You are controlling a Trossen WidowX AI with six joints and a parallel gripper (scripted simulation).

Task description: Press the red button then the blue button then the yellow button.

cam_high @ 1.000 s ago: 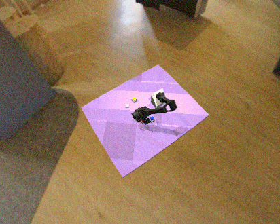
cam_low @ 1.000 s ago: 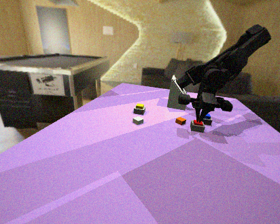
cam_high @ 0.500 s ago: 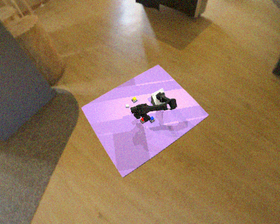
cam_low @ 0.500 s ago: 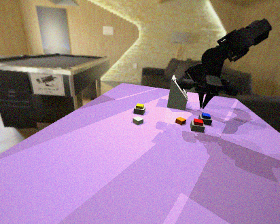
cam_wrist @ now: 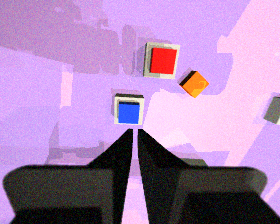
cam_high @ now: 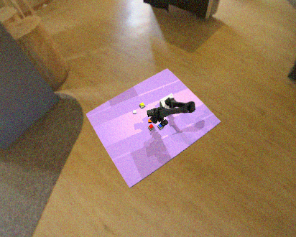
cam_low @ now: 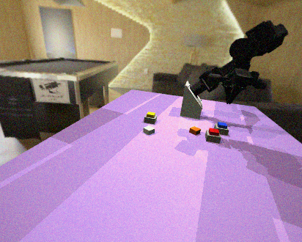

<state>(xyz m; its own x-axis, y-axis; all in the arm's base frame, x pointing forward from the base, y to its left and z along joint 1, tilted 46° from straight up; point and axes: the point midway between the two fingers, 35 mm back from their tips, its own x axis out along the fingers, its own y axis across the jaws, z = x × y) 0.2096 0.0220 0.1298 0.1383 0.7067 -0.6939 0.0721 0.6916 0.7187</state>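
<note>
My gripper tip is 100 mm above the blue button, 20 mm past it and 10 mm to the right of it. Round my gripper tip: red button (100 mm below, 60 mm ahead, 40 mm to the right); orange block (120 mm below, 110 mm to the right, 20 mm ahead); yellow button (300 mm to the right, 100 mm below, 30 mm behind).
</note>
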